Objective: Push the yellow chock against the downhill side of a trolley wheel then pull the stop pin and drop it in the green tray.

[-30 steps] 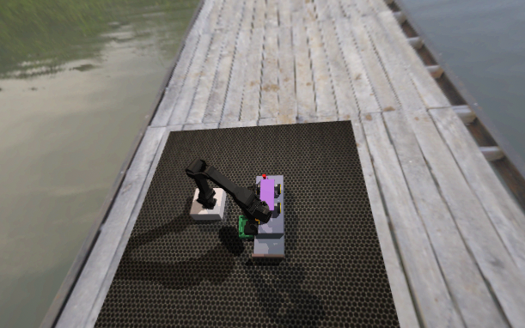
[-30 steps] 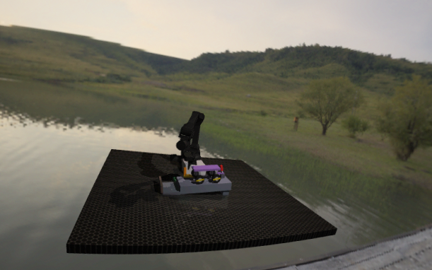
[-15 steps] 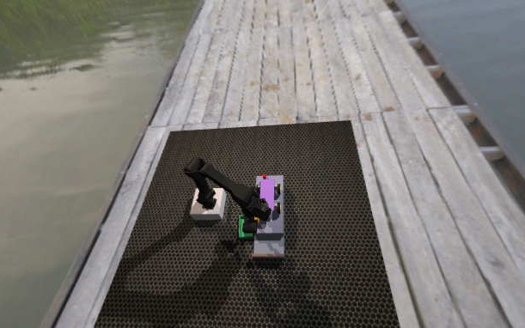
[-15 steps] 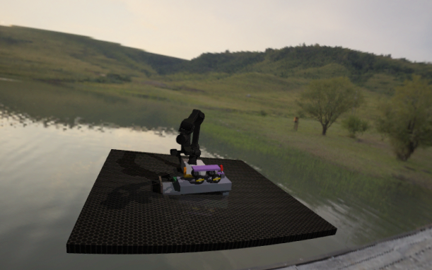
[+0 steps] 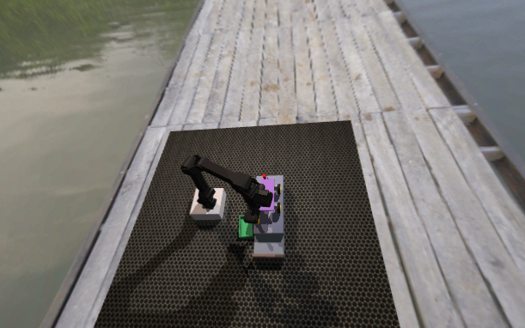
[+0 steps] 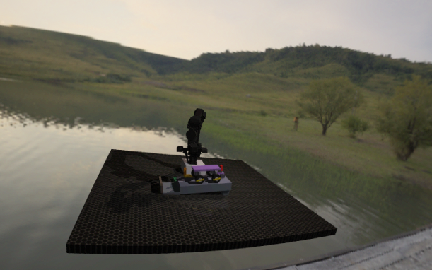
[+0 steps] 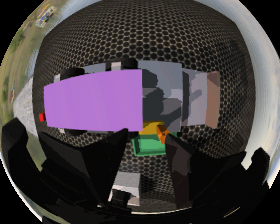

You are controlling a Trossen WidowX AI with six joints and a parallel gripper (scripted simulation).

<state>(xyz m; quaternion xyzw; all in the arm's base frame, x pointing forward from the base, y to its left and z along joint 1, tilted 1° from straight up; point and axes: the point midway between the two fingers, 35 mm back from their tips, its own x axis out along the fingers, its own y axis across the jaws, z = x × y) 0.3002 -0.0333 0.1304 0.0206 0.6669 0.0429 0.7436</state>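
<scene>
Now: the red-headed stop pin 210 mm to the left of my gripper tip, 30 mm below it and 30 mm behind it. Also, from my gripper tip: purple trolley 100 mm to the left, 50 mm below, 10 mm ahead; then yellow chock 80 mm below, 20 mm behind, 10 mm to the right; then grey ramp 120 mm below, 90 mm to the left, 10 mm ahead.
</scene>
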